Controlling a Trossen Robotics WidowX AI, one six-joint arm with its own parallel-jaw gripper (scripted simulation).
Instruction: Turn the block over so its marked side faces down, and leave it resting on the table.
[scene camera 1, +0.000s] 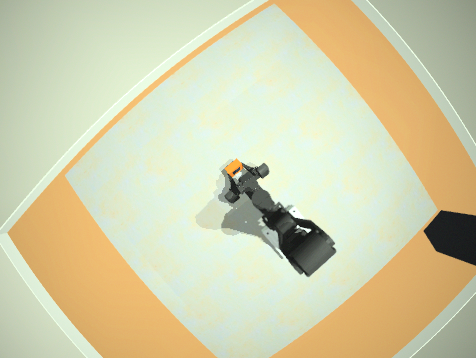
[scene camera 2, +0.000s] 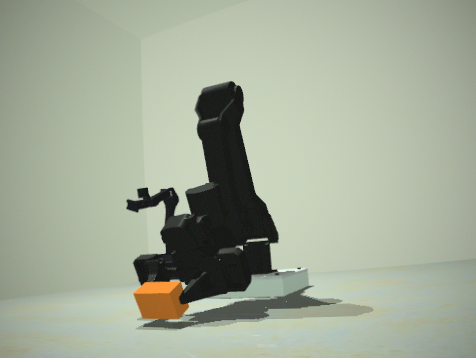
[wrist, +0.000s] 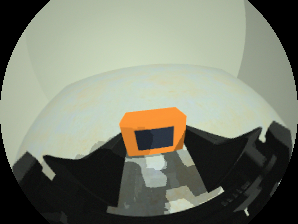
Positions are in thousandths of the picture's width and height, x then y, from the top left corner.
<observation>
My gripper (scene camera 2: 339, 842) holds a block (scene camera 2: 337, 839).
The block shows as well in the wrist view (wrist: 545, 583). My gripper also shows in scene camera 1 (scene camera 1: 493, 471) and in the wrist view (wrist: 515, 587).
</observation>
